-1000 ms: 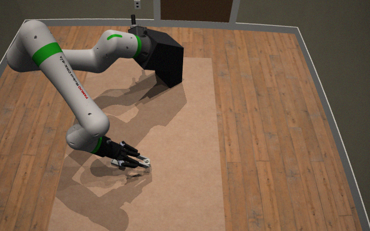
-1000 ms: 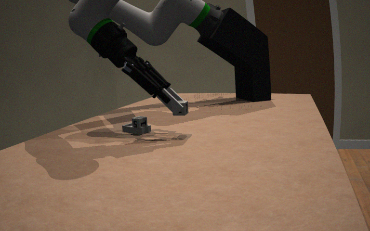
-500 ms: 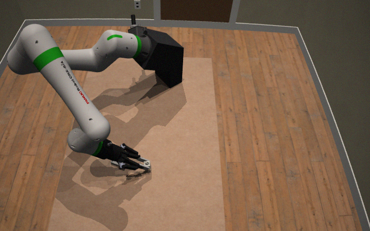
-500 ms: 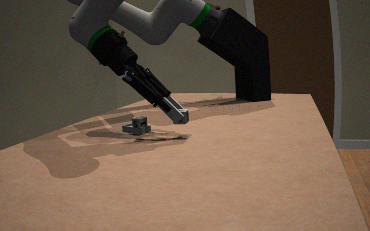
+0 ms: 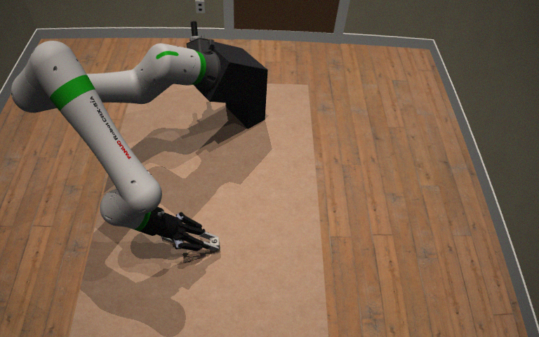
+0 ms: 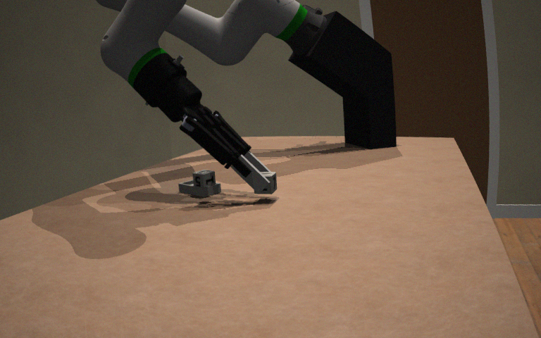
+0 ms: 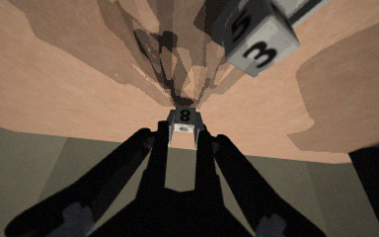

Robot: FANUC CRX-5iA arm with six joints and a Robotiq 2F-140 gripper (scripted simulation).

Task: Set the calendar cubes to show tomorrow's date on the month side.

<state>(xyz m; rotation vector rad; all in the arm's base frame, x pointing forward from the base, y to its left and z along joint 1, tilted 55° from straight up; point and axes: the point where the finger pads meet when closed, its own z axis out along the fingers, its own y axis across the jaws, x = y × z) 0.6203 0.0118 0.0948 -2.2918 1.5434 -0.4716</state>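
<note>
My gripper is now 13 cm to the left of the grey calendar tray, 6 cm past it and 4 cm above it. Round my hand: grey number cube (2 cm to the left, 2 cm below).
</note>
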